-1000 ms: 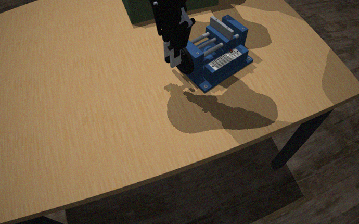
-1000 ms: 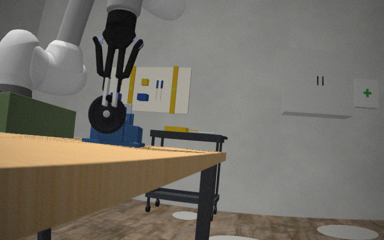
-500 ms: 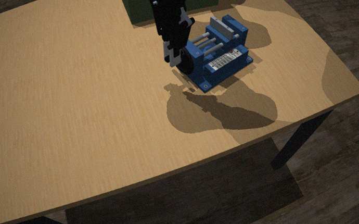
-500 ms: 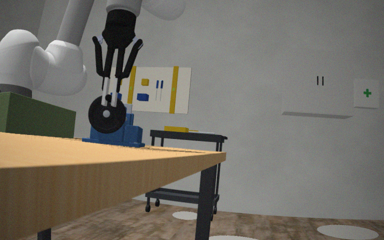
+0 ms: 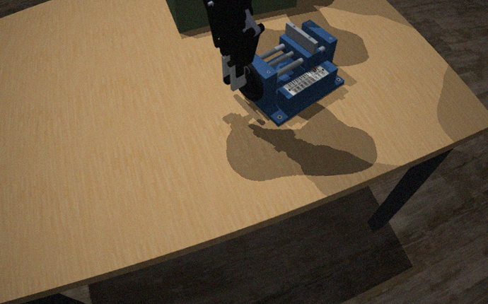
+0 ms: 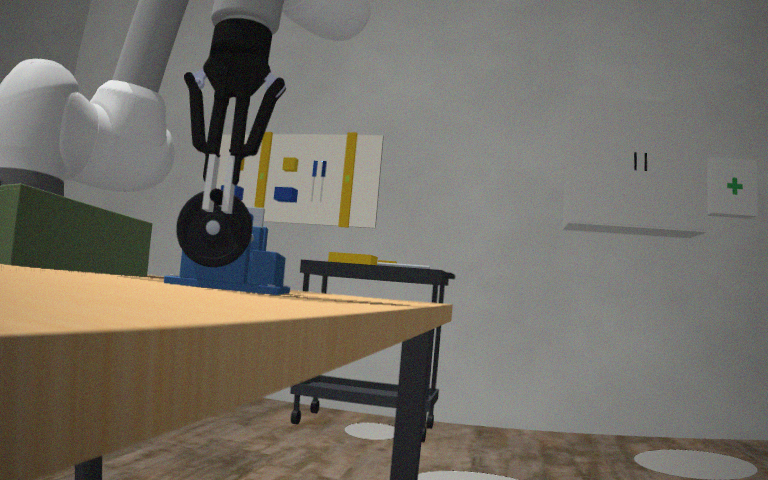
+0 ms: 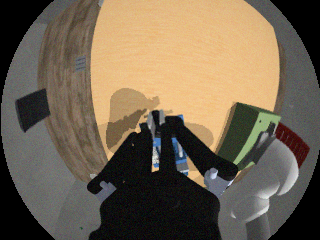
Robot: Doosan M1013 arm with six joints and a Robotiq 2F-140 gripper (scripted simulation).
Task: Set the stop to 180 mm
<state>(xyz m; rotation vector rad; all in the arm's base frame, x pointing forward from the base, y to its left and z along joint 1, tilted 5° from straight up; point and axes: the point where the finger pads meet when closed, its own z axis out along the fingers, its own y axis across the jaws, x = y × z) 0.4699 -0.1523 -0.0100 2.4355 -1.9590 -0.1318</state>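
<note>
My gripper is now 20 mm to the right of the handwheel, 20 mm above it and 10 mm past it. Also, from my hand: stop plate 170 mm to the left, 40 mm behind, 30 mm below.
</note>
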